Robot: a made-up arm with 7 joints.
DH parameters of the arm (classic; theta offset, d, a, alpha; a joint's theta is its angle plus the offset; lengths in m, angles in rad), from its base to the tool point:
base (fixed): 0.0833 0 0.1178 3.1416
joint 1: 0.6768 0 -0.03 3.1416
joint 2: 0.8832 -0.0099 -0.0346 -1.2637
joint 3: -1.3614 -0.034 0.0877 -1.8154
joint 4: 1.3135 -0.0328 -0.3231 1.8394
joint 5: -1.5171 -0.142 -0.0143 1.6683
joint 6: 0 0.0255 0.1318 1.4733
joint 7: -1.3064 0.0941 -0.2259 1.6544
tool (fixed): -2.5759 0.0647 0 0
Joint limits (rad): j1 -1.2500..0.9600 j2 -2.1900..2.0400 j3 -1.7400..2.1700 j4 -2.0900..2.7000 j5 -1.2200..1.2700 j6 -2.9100..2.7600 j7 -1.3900..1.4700
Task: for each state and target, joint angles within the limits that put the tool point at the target. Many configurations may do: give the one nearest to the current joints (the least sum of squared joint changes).
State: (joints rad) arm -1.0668 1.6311 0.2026 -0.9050 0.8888 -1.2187 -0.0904
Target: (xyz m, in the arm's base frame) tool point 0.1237 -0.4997 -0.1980
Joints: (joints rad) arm -0.9419 1.4091 0.4278 -0.2144 0.7562 -1.3310 -0.1816
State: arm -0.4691 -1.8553 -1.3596 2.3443 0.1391 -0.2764 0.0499
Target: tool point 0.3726 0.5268 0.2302
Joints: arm 0.0389 -2.1900 -1.6928 1.7667 0.0562 -0.1837 0.5312
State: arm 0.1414 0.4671 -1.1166 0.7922 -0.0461 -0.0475 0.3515
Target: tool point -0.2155 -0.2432 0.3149
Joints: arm -0.1643 0.7862 -1.7400 1.2241 -0.1605 -0.1922 0.7236
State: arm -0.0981 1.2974 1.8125 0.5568 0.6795 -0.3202 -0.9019
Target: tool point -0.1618 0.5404 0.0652
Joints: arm 0.3257 0.8878 2.0183 1.1886 0.6168 -0.2242 -0.6745
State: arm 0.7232 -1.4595 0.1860 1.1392 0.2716 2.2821 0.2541
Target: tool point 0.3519 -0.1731 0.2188
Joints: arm 0.8878 -1.6718 0.3165 0.9114 0.5141 2.2437 0.8052
